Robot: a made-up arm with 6 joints. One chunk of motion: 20 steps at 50 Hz.
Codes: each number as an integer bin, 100 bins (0 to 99) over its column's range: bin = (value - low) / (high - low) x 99, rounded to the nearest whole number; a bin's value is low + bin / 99 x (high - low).
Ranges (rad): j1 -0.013..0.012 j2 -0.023..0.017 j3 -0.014..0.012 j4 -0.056..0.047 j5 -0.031..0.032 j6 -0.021..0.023
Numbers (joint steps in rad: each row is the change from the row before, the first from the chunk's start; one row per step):
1: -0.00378 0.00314 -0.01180 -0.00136 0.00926 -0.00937
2: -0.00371 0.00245 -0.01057 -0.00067 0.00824 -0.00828
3: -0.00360 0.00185 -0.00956 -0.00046 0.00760 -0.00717
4: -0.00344 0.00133 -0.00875 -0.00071 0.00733 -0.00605
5: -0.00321 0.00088 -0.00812 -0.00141 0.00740 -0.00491
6: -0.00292 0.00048 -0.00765 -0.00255 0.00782 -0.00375
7: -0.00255 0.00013 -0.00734 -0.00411 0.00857 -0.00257
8: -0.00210 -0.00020 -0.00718 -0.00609 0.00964 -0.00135
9: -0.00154 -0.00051 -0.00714 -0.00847 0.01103 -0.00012
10: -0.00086 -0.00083 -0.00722 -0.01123 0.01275 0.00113
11: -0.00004 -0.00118 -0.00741 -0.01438 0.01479 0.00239
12: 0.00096 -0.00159 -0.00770 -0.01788 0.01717 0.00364
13: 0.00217 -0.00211 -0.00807 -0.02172 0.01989 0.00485
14: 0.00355 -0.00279 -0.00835 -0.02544 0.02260 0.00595
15: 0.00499 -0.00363 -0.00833 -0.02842 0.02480 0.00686
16: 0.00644 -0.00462 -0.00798 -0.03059 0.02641 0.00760
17: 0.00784 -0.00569 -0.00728 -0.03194 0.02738 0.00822
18: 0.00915 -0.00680 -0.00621 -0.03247 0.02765 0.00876
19: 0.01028 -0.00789 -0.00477 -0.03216 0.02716 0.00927
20: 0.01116 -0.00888 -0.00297 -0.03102 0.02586 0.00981
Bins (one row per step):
1: 37 65 8 53 63 26
2: 37 63 13 53 62 29
3: 37 62 17 53 61 31
4: 38 60 20 53 60 34
5: 39 59 22 52 60 36
6: 40 58 24 51 61 39
7: 41 57 25 50 62 41
8: 43 56 26 48 64 44
9: 45 56 26 46 66 47
10: 48 55 26 43 69 50
11: 51 54 25 40 72 53
12: 55 53 24 37 76 55
13: 60 52 23 33 80 58
14: 66 50 22 29 84 61
15: 71 48 22 27 88 63
16: 77 45 23 24 90 64
17: 83 43 26 23 92 66
18: 88 40 30 23 92 67
19: 92 37 35 23 91 68
20: 96 35 42 24 89 69

